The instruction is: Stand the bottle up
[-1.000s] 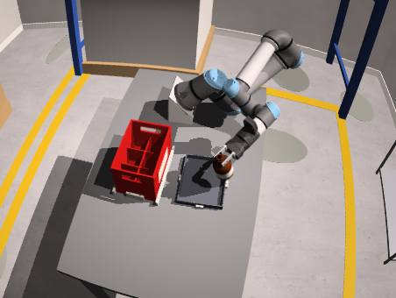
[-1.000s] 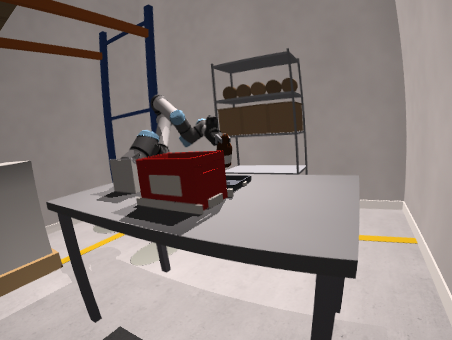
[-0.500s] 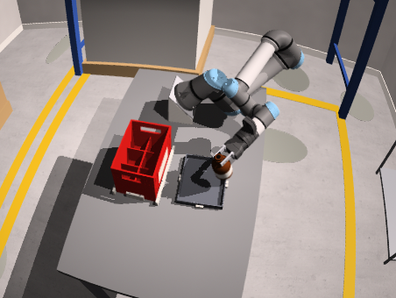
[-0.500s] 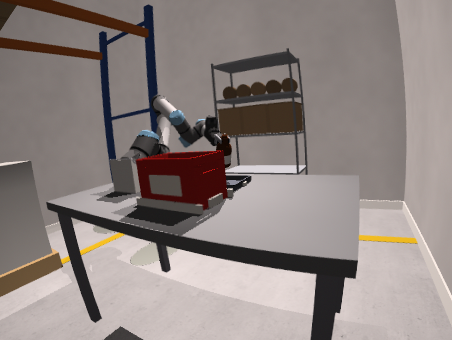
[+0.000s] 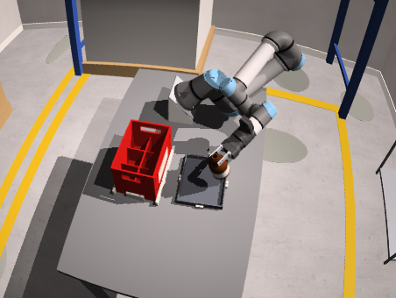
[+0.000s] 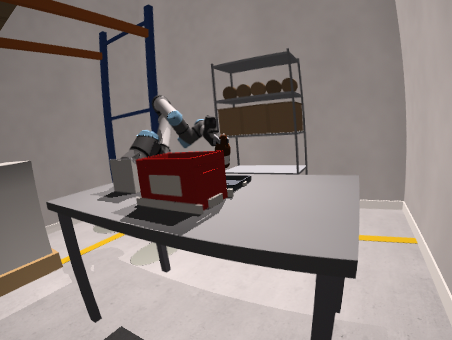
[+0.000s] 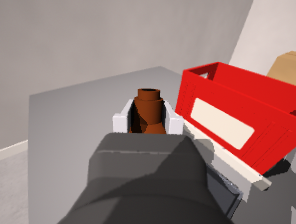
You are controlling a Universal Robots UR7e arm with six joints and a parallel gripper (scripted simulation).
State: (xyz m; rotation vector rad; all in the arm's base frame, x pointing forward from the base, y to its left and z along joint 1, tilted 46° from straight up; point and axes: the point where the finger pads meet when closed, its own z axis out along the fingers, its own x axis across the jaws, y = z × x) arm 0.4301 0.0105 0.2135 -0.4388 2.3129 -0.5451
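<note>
Now: the bottle 10 mm behind my hand, 10 mm to the left of it and 50 mm below it. The rest, counted from my hand: tray (20 mm behind, 40 mm to the right, 190 mm below); red crate (50 mm behind, 300 mm to the right, 120 mm below).
</note>
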